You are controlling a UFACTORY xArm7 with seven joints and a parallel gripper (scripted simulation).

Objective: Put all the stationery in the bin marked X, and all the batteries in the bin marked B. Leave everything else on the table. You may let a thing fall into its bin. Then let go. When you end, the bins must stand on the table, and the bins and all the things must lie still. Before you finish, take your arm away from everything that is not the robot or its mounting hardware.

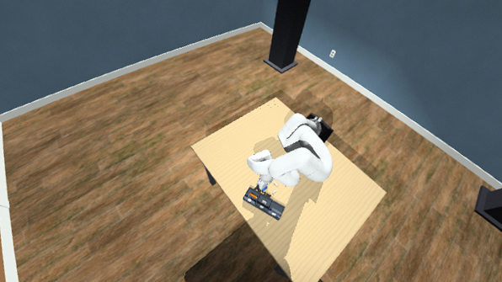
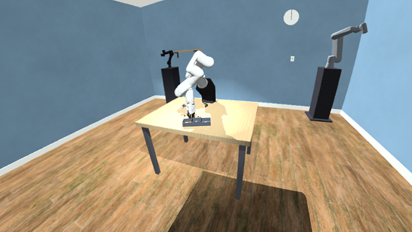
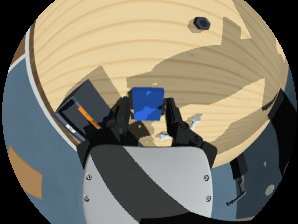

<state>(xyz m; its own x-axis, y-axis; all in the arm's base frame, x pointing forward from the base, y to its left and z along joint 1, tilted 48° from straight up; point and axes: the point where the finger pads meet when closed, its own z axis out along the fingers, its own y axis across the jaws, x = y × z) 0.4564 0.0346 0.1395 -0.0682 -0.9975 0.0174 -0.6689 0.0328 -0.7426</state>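
Right now my hand is 20 mm above the blue block. Round my hand: dark double bin (80 mm ahead, 80 mm to the left); then pencil sharpener (70 mm ahead, 80 mm to the left, 10 mm below); then orange battery (90 mm ahead, 10 mm to the left, 10 mm below).
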